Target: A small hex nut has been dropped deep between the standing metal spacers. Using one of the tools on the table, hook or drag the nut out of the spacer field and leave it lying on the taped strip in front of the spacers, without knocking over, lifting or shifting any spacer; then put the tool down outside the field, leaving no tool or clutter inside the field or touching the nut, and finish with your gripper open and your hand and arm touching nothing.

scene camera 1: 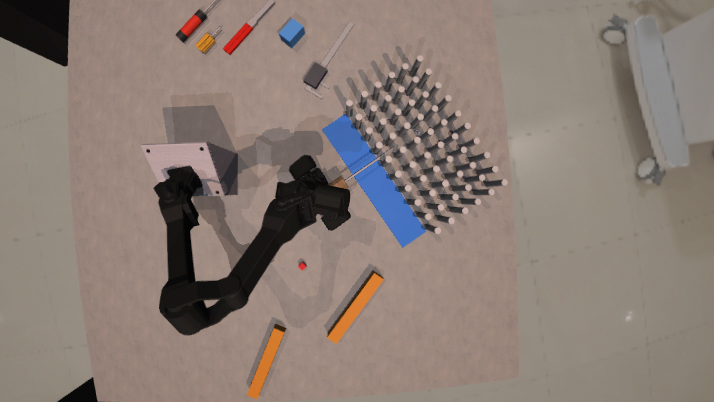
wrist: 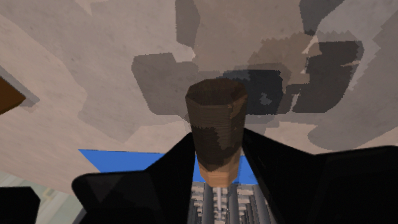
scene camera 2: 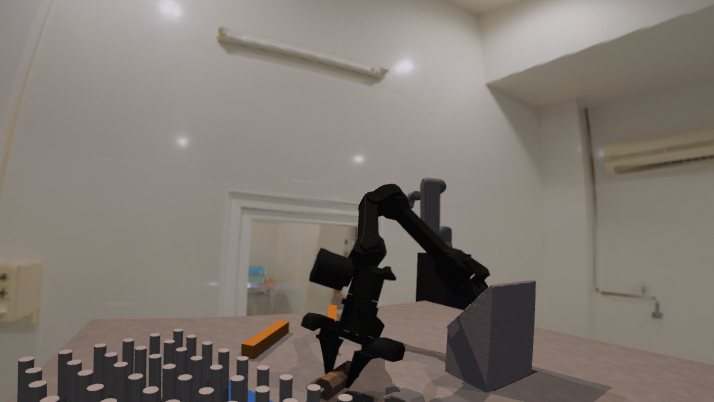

Labels:
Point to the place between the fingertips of the gripper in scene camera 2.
337, 383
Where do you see a hook tool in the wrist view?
217, 108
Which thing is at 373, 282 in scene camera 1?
An orange bar.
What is the gripper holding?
A hook tool.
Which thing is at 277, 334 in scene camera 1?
An orange bar.

